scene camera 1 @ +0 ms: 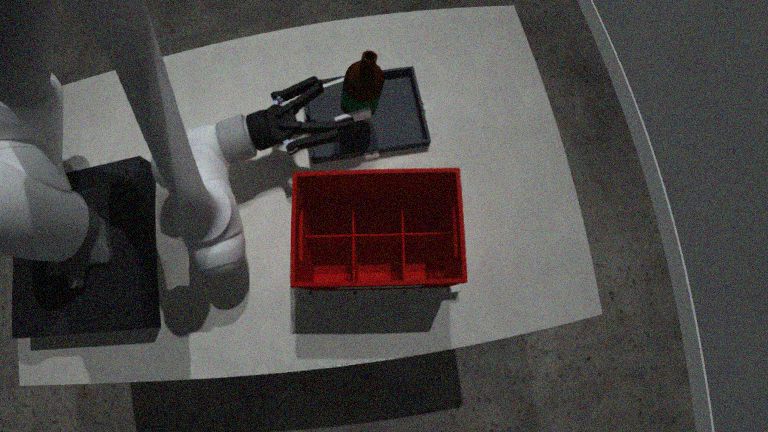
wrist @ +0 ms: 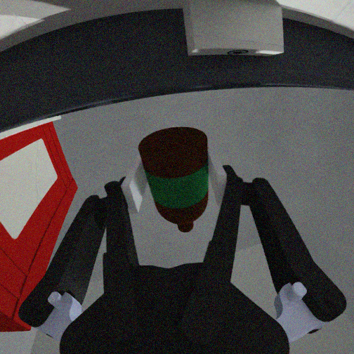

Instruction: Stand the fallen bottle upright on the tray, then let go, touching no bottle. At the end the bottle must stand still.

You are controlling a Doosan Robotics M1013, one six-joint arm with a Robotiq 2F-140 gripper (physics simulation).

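Pixels of known places: arm's base, origin of its link: [scene camera 1: 79,230].
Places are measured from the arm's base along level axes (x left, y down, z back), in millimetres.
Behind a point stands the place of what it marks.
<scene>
The brown bottle with a green band [scene camera 1: 363,83] {x 90, y -114, z -677 mm} [wrist: 178,187] is held over the dark tray [scene camera 1: 405,115] {x 99, y 65, z -764 mm} [wrist: 125,65], looking roughly upright, its neck away from the tray. My gripper [scene camera 1: 349,99] {x 114, y -34, z -679 mm} [wrist: 175,162] reaches in from the left in the scene view, about level, and is shut on the bottle, with pale pads on both sides of its body. In the wrist view the bottle's base shows at the top of its body. A dark shadow lies on the tray below the bottle, and the base looks a little above the tray floor; the exact gap cannot be told.
A red crate with compartments [scene camera 1: 375,171] {x -72, y -105, z -662 mm} [wrist: 64,185] stands beside the tray, nearer the bottom of the scene view. The arm rises from a dark block [scene camera 1: 134,300] {x -178, y 0, z -132 mm} at the left. The pale table [scene camera 1: 510,214] {x -166, y 70, z -926 mm} extends right of the tray and crate.
</scene>
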